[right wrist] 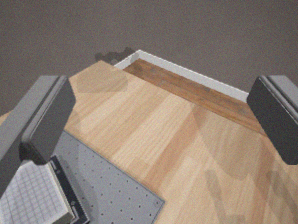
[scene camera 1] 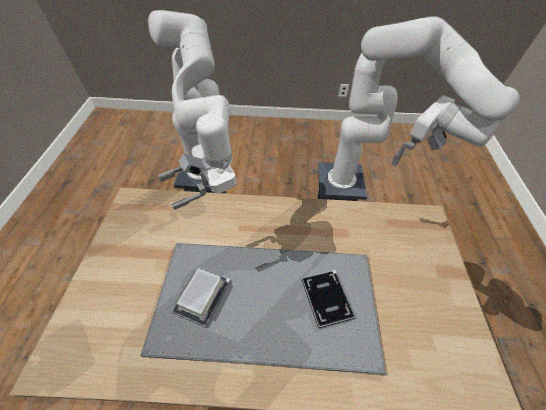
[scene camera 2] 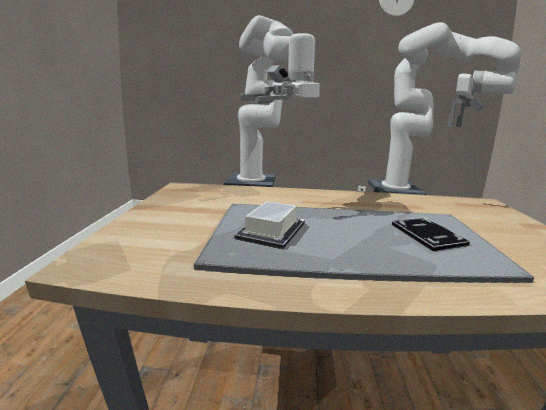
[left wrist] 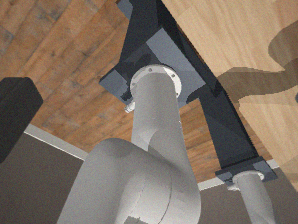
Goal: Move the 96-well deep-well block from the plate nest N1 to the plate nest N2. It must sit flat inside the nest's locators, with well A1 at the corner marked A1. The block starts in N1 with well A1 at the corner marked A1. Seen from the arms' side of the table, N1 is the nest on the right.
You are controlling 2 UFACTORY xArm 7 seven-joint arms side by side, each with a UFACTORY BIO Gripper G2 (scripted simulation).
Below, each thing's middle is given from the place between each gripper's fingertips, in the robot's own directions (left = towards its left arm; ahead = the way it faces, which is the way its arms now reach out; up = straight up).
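The deep-well block [scene camera 2: 272, 220] is 460 mm ahead of my left hand, 650 mm to the right of it and 250 mm below it. My left gripper is far short of the nest N2 [scene camera 1: 322, 298], far to the left of it and far above it.
The nest N2 is a fair way ahead of my right hand, far to the left of it and far below it. My right gripper is 180 mm short of the deep-well block, 70 mm to the right of it and 280 mm above it.
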